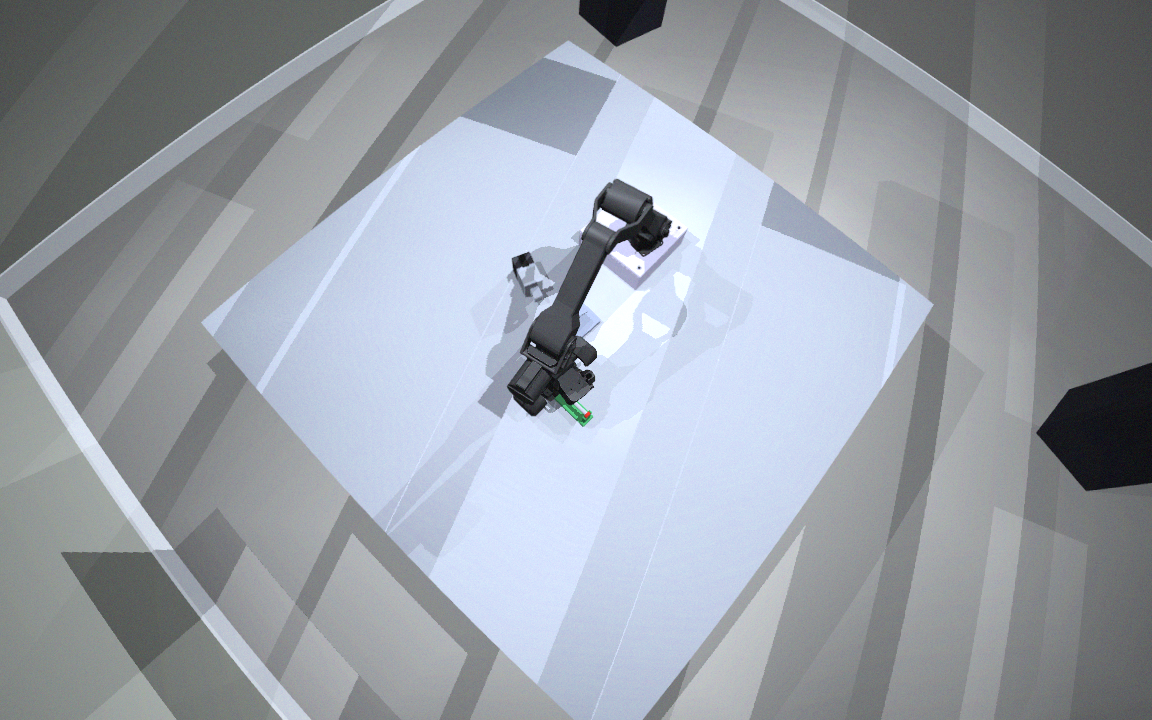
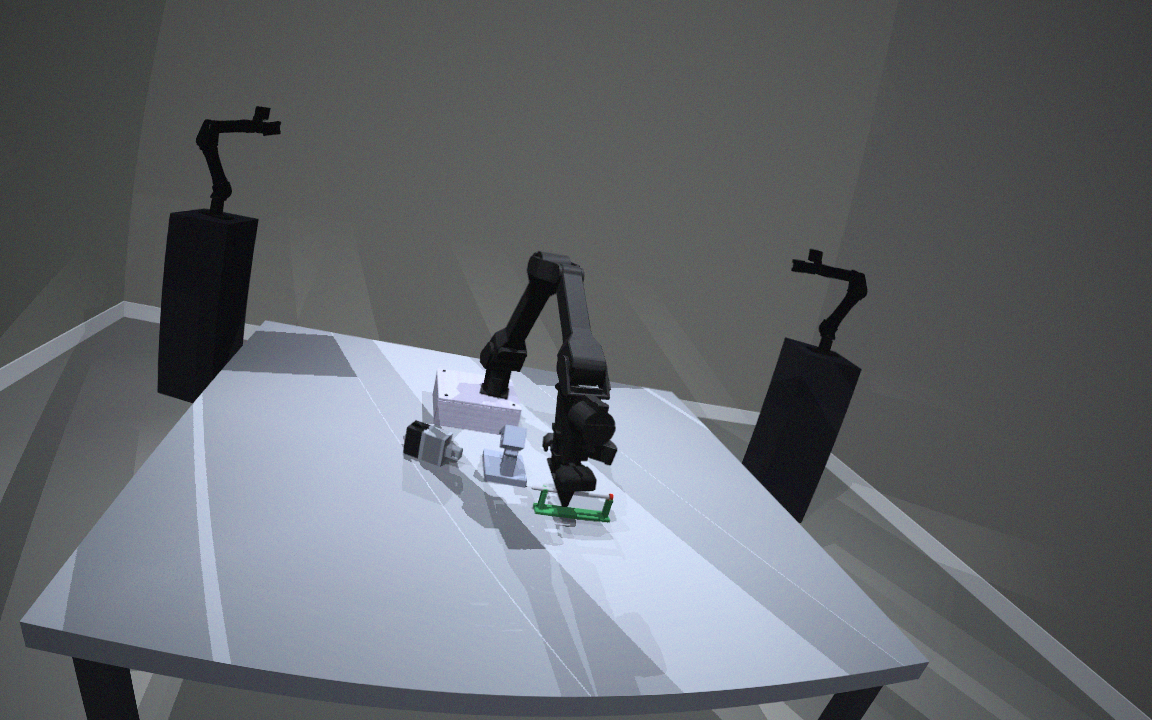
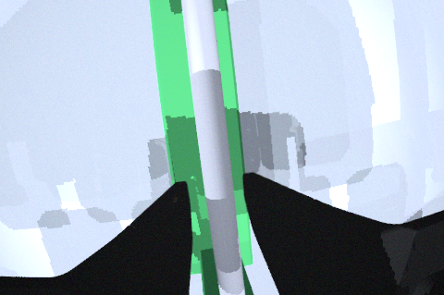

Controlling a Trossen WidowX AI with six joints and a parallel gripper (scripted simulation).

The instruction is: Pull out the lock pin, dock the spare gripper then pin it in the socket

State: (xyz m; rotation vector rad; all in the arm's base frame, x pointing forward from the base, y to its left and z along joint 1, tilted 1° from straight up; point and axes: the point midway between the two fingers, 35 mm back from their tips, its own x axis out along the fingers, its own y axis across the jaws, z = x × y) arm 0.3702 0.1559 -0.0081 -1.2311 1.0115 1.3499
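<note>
Right now the cradle is 20 mm to the left of my gripper tip. Also, from my gripper tip: spare gripper 100 mm behind, 250 mm to the right, 10 mm above; then socket 110 mm behind, 110 mm to the right, 30 mm above.
</note>
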